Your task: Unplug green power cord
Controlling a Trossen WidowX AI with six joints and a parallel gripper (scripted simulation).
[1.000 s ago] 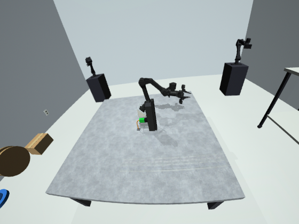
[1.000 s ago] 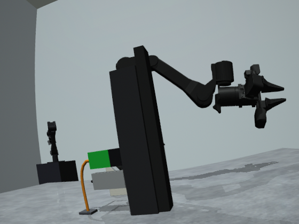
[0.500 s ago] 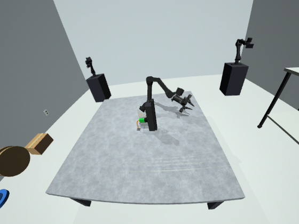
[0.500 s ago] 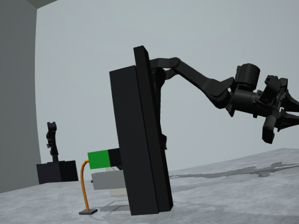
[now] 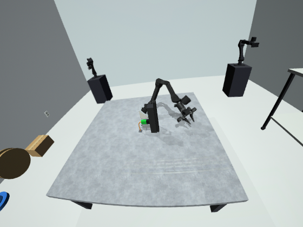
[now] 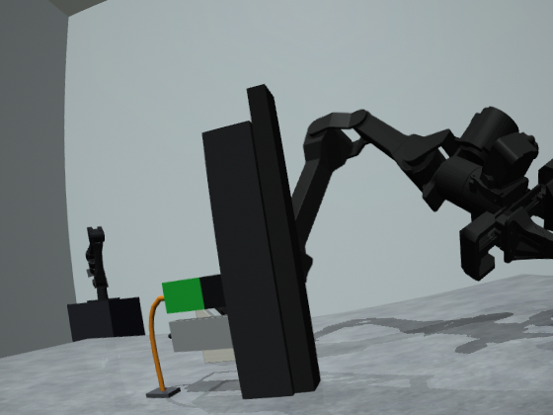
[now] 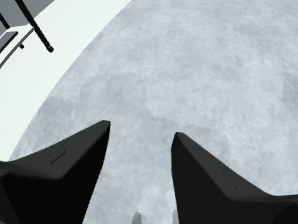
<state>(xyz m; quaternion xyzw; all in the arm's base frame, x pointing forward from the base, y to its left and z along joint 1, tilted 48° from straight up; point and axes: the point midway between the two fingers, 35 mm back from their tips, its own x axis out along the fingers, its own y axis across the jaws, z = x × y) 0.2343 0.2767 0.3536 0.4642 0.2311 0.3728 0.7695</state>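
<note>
Right now the green plug is 40 cm to the right of my gripper tip, 3 cm above it and 2 cm behind it.
</note>
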